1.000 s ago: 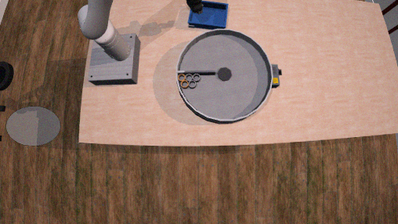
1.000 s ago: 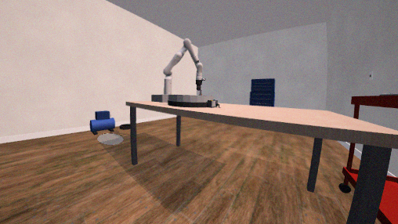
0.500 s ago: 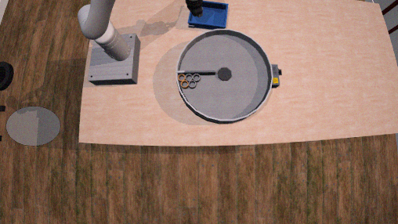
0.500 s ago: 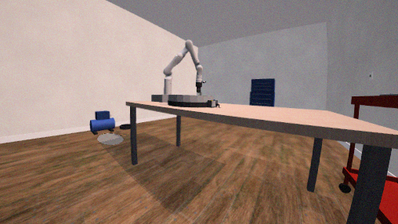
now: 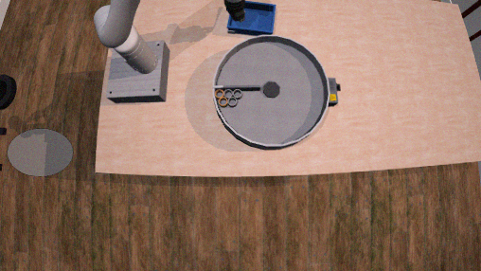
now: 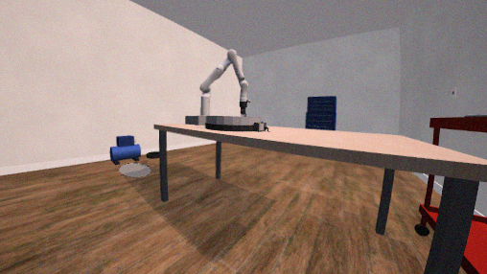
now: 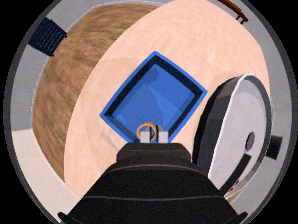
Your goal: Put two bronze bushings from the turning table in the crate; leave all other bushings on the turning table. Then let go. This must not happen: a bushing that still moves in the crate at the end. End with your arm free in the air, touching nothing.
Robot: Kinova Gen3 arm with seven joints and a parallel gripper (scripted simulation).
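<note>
My gripper is now 50 mm above the blue crate, 40 mm short of it and 30 mm to the right of it. The rest, counted from my hand: grey turning table: 300 mm to the right, 120 mm ahead, 20 mm below.
</note>
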